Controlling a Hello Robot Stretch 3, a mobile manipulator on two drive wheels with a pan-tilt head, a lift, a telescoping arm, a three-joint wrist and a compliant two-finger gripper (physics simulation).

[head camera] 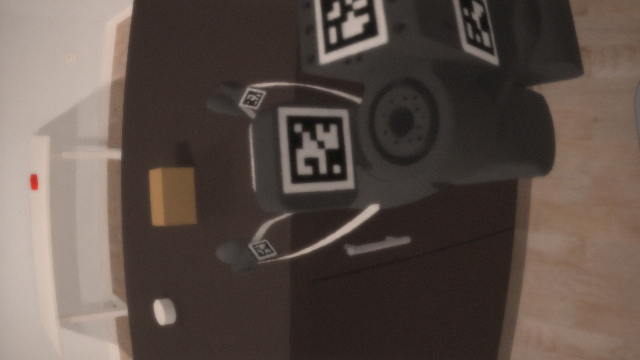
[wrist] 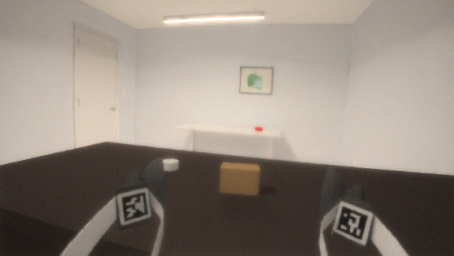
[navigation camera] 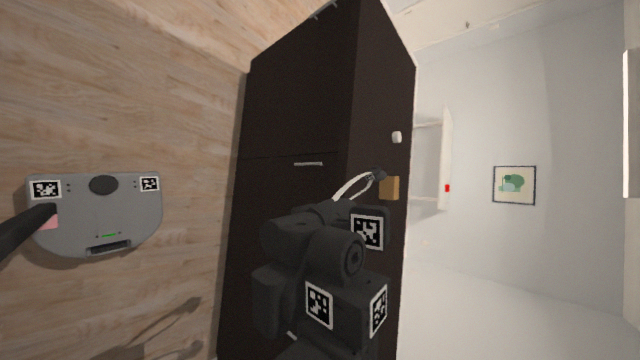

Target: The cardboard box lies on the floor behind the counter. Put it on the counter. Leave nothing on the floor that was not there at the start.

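Frame: origin at the robot's base, x right, y back, z down, level; centimetres.
Where they show: gripper, fingertip midpoint: (head camera: 220,179) (wrist: 242,182) (navigation camera: 380,203); robot's base, origin of the base link: (navigation camera: 104,183).
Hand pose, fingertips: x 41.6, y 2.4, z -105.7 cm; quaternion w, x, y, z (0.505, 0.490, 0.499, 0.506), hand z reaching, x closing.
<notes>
Things, the pixels of their top centre, and the offset from my fingertips. Level surfaces: height alone.
- cardboard box, middle of its top: (head camera: 156,197) (wrist: 240,166) (navigation camera: 396,188) dz +8.6, dx +33.6, dy +0.1 cm
- dark counter, its level: dz +14.6 cm
- white round object, middle of its top: (head camera: 159,312) (wrist: 170,160) (navigation camera: 399,136) dz +12.2, dx +46.1, dy -21.1 cm
- white table, its level: dz +33.6 cm
The cardboard box (head camera: 173,196) (navigation camera: 389,188) (wrist: 240,179), orange-brown, stands upright on the dark counter (head camera: 210,325) (navigation camera: 380,100) (wrist: 75,175), near its far edge. My gripper (head camera: 228,176) (wrist: 242,182) is open and empty, on the near side of the box. In the wrist view the box shows between the two fingers but farther off, apart from both. In the navigation view one finger shows close beside the box and the other is hidden. Most of the floor behind the counter is hidden by the counter.
A white round object (head camera: 165,311) (navigation camera: 396,136) (wrist: 171,164) stands on the counter beside the box. Beyond the counter is a white table (head camera: 41,250) (navigation camera: 445,145) (wrist: 220,131) with a small red object (head camera: 34,182) (navigation camera: 447,188) (wrist: 258,129). My grey base (navigation camera: 125,210) stands on the wooden floor before the counter.
</notes>
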